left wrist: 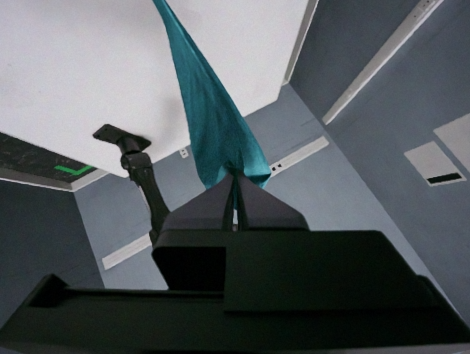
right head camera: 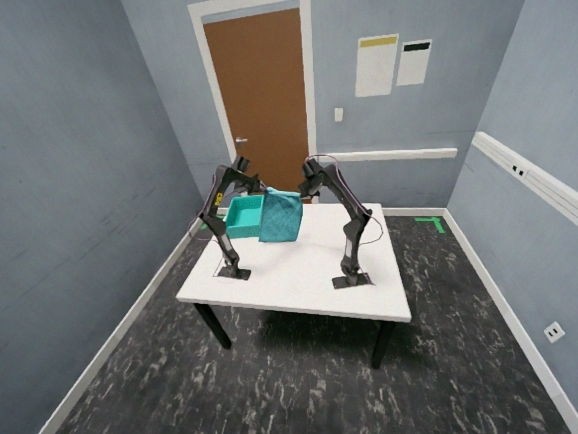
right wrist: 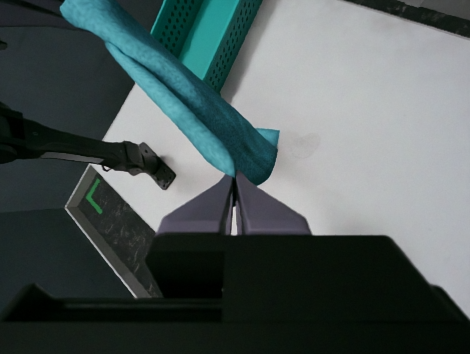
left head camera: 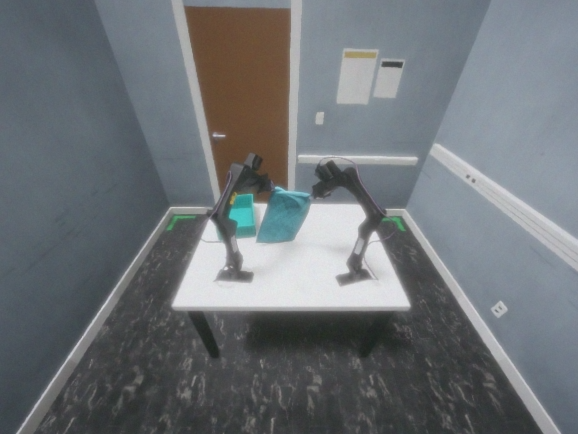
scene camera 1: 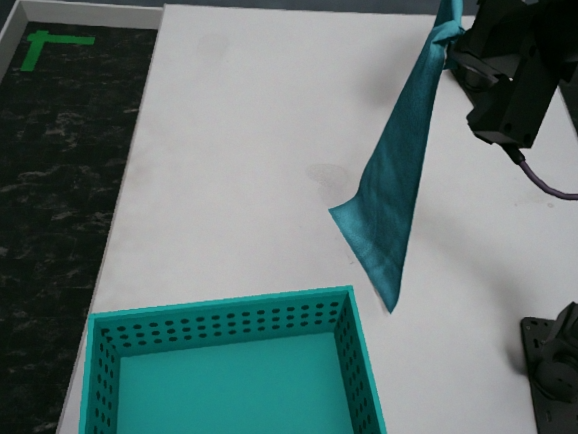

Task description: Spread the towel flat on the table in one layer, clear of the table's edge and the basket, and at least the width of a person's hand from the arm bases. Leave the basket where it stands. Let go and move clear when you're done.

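Note:
The teal towel (left head camera: 284,217) (right head camera: 281,217) (scene camera 1: 397,185) (left wrist: 207,105) (right wrist: 200,105) hangs above the table between my two grippers, its top edge drawn across and its lower part hanging down. My left gripper (left head camera: 273,188) (right head camera: 265,188) (left wrist: 235,176) is shut on the towel at its upper left corner. My right gripper (left head camera: 311,195) (right wrist: 234,177) is shut on the towel at its upper right corner. The turquoise basket (left head camera: 243,218) (right head camera: 245,216) (scene camera 1: 227,385) (right wrist: 212,45) stands on the table at the back left, beside the hanging towel in the head views.
The white table (left head camera: 300,295) (right head camera: 300,300) (scene camera 1: 225,175) carries both arm bases near its front edge, the left base (left head camera: 235,276) (right head camera: 234,273) and the right base (left head camera: 353,277) (right head camera: 351,281). A brown door (left head camera: 242,90) is in the wall behind the table.

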